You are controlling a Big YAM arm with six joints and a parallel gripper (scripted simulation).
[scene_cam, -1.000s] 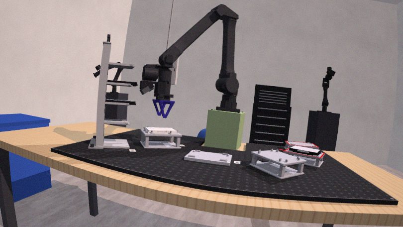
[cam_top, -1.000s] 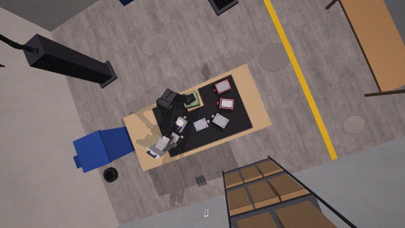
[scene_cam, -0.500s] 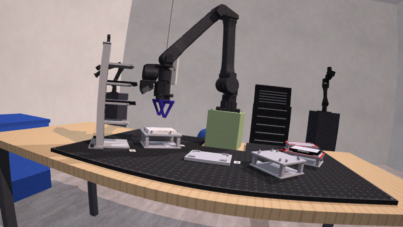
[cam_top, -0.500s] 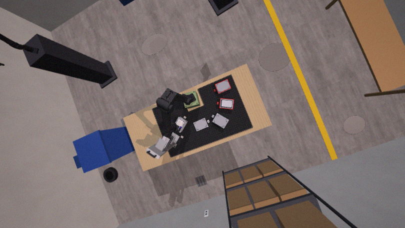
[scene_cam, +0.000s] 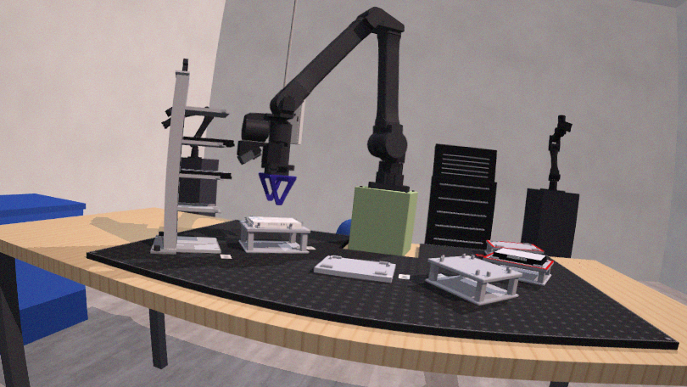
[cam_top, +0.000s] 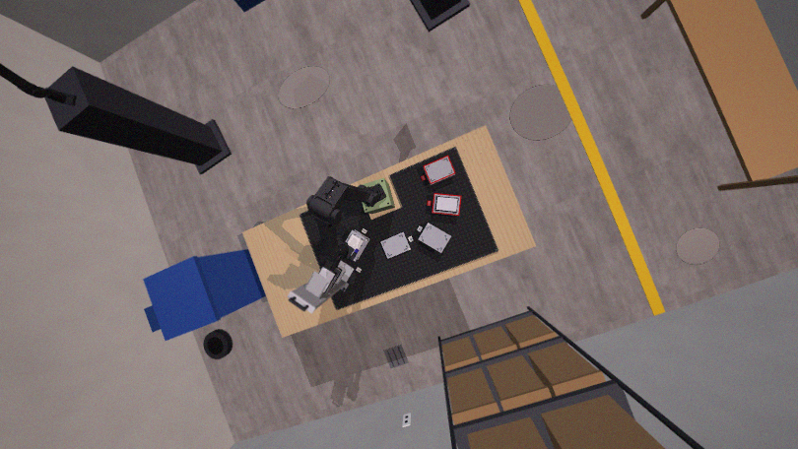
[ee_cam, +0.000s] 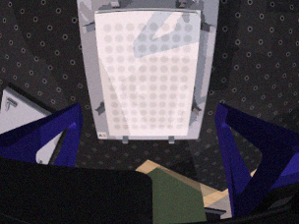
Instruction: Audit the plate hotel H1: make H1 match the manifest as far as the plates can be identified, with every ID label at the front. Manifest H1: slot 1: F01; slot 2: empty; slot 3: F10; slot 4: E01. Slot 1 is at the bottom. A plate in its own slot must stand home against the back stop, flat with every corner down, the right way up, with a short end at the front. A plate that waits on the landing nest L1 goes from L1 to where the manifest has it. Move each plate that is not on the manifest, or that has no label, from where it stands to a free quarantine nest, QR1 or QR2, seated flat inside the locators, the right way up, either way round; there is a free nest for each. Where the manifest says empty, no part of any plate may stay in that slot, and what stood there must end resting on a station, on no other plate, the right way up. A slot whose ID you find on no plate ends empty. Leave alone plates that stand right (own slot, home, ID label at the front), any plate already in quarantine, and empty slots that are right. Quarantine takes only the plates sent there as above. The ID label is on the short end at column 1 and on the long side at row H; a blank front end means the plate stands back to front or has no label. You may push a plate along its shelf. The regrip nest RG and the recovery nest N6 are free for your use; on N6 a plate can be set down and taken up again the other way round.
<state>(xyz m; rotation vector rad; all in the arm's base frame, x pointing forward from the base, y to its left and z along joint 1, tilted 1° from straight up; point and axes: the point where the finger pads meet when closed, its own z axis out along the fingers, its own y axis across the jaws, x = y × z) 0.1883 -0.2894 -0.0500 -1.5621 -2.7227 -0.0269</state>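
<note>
My hand is 6 cm above the white well plate. From my hand the other things lie so: RG label: 5 cm behind, 9 cm to the left, 13 cm below; H1 tag: 15 cm ahead, 7 cm to the right, 13 cm below; regrip nest RG: 7 cm below.
</note>
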